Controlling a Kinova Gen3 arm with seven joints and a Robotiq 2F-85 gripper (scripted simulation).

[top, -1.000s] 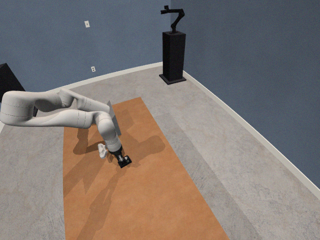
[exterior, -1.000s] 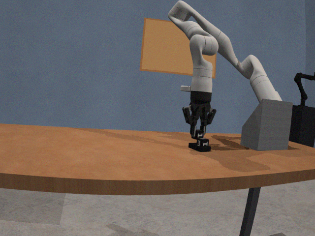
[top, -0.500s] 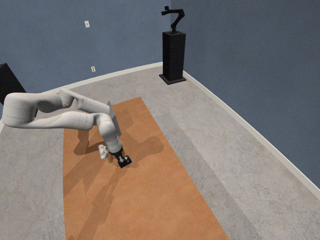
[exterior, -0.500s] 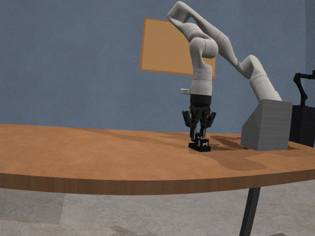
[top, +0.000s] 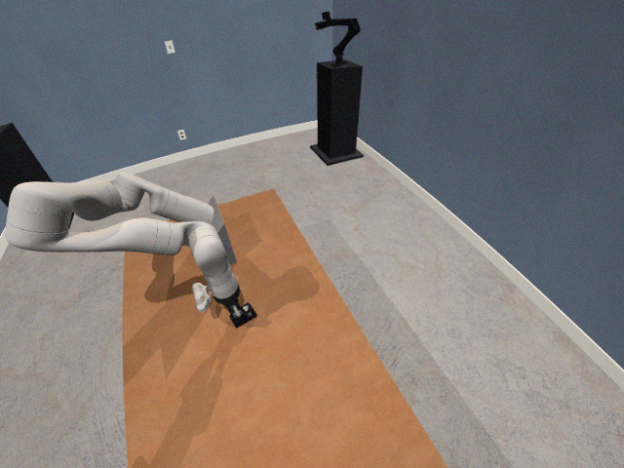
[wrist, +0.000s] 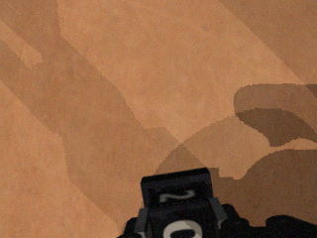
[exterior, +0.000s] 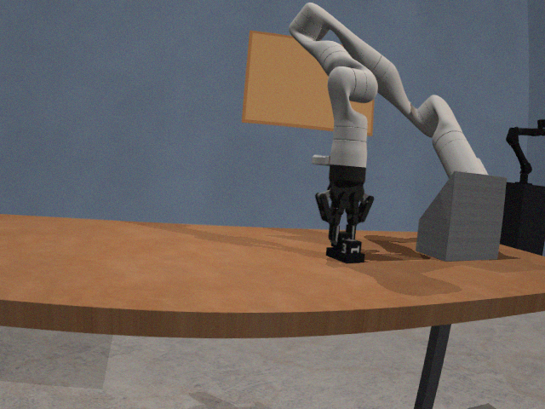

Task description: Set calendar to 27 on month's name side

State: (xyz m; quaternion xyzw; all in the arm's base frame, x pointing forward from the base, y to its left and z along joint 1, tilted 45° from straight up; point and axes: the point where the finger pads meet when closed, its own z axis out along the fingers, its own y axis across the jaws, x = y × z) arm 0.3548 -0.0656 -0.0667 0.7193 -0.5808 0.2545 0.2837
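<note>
Now: the black tray 20 mm to the left of my hand and 40 mm below it.
</note>
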